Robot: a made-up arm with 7 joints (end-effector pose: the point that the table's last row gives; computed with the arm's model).
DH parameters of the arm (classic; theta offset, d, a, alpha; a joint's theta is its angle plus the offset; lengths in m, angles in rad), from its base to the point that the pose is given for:
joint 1: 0 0.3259 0 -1.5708
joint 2: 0 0 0 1.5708
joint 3: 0 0.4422 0.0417 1.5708
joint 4: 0 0 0.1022 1.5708
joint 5: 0 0.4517 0 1.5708
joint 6: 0 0 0.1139 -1.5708
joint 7: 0 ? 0 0
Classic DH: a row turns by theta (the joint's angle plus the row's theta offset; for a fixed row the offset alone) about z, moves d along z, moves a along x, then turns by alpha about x.
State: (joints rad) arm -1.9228 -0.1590 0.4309 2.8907 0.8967 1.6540 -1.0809
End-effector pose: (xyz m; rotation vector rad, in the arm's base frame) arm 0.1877 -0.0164 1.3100 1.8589 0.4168 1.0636
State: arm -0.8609 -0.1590 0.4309 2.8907 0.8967 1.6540 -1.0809
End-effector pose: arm 0.1058 0.1559 1.3100 1.5998 1.4950 1.7151
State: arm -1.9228 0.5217 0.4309 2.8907 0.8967 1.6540 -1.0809
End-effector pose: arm -0.0296 -0.6081 1.1217 2.2353 -0.0800 1.5165
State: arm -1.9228 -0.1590 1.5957 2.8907 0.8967 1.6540 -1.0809
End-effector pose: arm 0.2558 0.2025 1.2733 1.7250 1.6909 1.6277
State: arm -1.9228 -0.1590 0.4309 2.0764 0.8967 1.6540 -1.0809
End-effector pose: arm 0.2022 -0.4003 1.0994 2.5909 -0.0611 1.2466
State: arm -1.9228 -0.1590 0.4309 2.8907 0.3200 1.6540 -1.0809
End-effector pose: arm 0.1194 -0.0715 1.3094 1.8152 -0.0667 0.6067
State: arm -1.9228 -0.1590 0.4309 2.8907 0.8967 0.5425 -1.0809
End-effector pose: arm 0.0490 0.0746 1.4120 0.7117 0.1274 1.4109
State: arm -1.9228 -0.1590 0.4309 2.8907 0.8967 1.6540 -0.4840
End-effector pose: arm 0.1877 -0.0164 1.3100 2.0354 -0.1588 1.4473
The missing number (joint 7, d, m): 0.1453
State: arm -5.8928 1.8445 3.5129 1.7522 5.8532 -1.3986 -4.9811
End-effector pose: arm 0.8208 0.1302 0.4169 1.4146 1.5286 0.9027
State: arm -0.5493 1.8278 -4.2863 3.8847 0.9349 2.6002 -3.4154
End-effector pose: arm 0.4729 -0.5908 0.1758 -0.3331 0.6822 1.8329
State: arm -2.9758 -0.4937 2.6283 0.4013 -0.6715 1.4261 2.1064
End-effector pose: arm 0.1613 -0.1787 0.1475 0.9123 -1.2565 -0.3911
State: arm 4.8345 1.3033 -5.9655 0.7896 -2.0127 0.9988 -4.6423
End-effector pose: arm 0.1562 -0.2209 -0.1943 2.5231 -1.0125 -0.6021
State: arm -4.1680 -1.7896 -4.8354 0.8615 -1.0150 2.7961 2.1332
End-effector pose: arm -0.1262 -0.3788 0.4440 -1.0826 1.1915 -1.1518
